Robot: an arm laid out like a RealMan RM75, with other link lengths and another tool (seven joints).
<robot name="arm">
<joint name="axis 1" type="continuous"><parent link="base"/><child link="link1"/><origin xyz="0.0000 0.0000 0.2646" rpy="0.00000 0.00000 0.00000"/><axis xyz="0 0 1"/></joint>
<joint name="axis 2" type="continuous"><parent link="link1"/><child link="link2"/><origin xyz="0.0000 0.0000 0.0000" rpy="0.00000 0.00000 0.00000"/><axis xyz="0 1 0"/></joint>
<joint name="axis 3" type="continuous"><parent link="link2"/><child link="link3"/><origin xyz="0.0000 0.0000 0.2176" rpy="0.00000 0.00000 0.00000"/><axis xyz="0 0 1"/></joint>
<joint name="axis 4" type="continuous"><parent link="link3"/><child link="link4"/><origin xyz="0.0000 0.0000 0.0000" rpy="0.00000 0.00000 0.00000"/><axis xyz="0 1 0"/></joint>
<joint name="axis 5" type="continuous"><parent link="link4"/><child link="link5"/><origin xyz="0.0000 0.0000 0.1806" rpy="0.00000 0.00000 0.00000"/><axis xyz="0 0 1"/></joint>
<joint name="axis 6" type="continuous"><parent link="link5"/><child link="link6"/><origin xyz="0.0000 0.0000 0.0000" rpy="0.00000 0.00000 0.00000"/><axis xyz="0 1 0"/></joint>
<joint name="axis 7" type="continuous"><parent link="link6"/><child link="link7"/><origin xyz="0.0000 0.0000 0.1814" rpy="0.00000 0.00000 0.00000"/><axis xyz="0 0 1"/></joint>
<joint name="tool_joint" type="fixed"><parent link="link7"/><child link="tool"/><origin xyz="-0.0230 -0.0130 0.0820" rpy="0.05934 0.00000 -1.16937"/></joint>
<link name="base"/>
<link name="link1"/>
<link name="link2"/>
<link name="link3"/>
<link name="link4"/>
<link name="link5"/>
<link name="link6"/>
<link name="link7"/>
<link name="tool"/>
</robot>
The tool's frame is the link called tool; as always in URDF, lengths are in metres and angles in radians. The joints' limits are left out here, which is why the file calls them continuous.
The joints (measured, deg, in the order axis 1, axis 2, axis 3, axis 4, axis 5, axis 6, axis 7), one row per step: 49.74 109.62 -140.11 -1.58 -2.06 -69.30 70.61; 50.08 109.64 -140.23 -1.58 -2.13 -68.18 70.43; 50.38 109.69 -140.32 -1.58 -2.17 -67.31 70.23; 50.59 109.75 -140.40 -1.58 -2.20 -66.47 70.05; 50.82 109.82 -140.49 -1.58 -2.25 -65.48 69.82; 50.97 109.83 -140.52 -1.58 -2.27 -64.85 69.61; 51.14 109.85 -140.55 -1.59 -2.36 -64.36 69.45; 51.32 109.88 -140.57 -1.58 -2.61 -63.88 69.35; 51.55 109.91 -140.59 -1.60 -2.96 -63.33 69.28; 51.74 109.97 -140.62 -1.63 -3.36 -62.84 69.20; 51.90 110.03 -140.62 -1.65 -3.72 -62.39 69.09; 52.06 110.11 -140.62 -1.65 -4.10 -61.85 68.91; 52.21 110.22 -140.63 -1.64 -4.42 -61.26 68.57; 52.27 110.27 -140.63 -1.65 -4.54 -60.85 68.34; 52.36 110.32 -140.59 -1.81 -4.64 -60.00 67.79; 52.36 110.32 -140.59 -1.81 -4.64 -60.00 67.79; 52.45 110.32 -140.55 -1.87 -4.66 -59.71 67.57; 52.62 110.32 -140.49 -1.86 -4.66 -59.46 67.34; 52.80 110.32 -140.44 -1.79 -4.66 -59.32 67.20
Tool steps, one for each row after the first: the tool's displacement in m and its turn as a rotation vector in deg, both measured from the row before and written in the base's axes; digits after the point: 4 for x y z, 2 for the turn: 0.0018 0.0032 -0.0009 0.47 -0.95 -0.09; 0.0009 0.0024 -0.0009 0.38 -0.73 0.01; 0.0014 0.0022 -0.0008 0.36 -0.68 -0.09; 0.0018 0.0025 -0.0009 0.43 -0.81 -0.10; 0.0012 0.0018 -0.0002 0.35 -0.54 -0.02; 0.0005 0.0013 -0.0005 0.21 -0.46 0.07; 0.0008 0.0009 -0.0009 0.10 -0.55 0.08; 0.0007 0.0009 -0.0012 0.06 -0.64 0.12; 0.0007 0.0003 -0.0016 -0.03 -0.62 0.16; 0.0007 0.0003 -0.0013 0.01 -0.56 0.15; 0.0011 0.0005 -0.0014 0.06 -0.67 0.15; 0.0011 0.0005 -0.0015 0.15 -0.73 0.23; 0.0009 0.0006 -0.0006 0.17 -0.43 0.08; 0.0012 0.0017 -0.0006 0.46 -0.72 0.22; 0.0000 0.0000 0.0000 0.00 0.00 0.00; -0.0001 0.0009 0.0000 0.20 -0.24 0.15; -0.0005 0.0012 0.0003 0.24 -0.23 0.20; -0.0006 0.0011 0.0004 0.18 -0.16 0.16
